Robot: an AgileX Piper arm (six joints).
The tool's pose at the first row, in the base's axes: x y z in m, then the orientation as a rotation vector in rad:
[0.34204, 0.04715, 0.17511, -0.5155, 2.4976, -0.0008]
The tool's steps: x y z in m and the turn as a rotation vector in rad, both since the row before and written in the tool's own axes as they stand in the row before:
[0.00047, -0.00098, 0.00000, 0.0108, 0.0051, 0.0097]
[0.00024, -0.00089, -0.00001, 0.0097, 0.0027, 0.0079]
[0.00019, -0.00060, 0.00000, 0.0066, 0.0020, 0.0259]
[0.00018, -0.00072, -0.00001, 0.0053, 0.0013, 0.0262]
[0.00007, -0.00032, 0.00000, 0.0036, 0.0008, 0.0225]
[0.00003, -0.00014, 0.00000, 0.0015, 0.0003, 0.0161]
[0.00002, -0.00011, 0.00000, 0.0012, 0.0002, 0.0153]
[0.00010, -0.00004, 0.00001, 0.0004, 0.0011, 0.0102]
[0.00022, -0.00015, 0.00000, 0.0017, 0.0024, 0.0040]
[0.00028, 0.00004, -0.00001, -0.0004, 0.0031, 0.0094]
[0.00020, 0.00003, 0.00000, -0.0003, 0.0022, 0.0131]
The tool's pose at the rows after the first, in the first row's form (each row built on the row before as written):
[0.34204, 0.04607, 0.17496, -0.4995, 2.5037, -0.0118]
[0.34216, 0.04516, 0.17494, -0.4859, 2.5070, -0.0216]
[0.34222, 0.04453, 0.17491, -0.4509, 2.5141, -0.0203]
[0.34230, 0.04379, 0.17490, -0.4159, 2.5203, -0.0171]
[0.34234, 0.04346, 0.17489, -0.3861, 2.5251, -0.0131]
[0.34235, 0.04332, 0.17489, -0.3652, 2.5282, -0.0088]
[0.34236, 0.04321, 0.17489, -0.3454, 2.5310, -0.0044]
[0.34230, 0.04315, 0.17483, -0.3324, 2.5338, -0.0012]
[0.34216, 0.04295, 0.17472, -0.3268, 2.5367, -0.0022]
[0.34192, 0.04292, 0.17457, -0.3153, 2.5413, 0.0014]
[0.34175, 0.04290, 0.17446, -0.2989, 2.5455, 0.0065]

